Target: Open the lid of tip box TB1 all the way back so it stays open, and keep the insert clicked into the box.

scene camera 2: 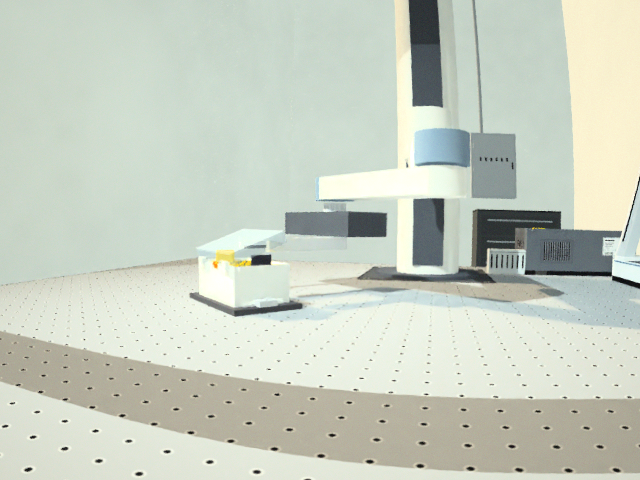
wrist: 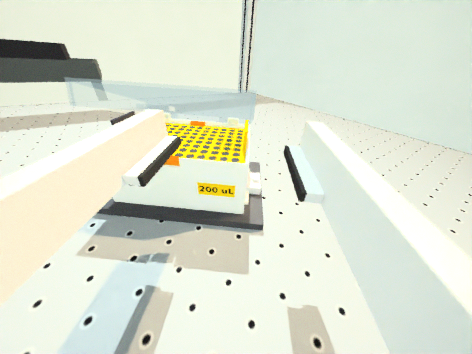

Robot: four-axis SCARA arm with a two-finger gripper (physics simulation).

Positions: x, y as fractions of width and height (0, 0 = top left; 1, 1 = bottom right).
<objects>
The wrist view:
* yellow perforated insert: 0.42, 0.40
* clear lid: 0.47, 0.30
</objects>
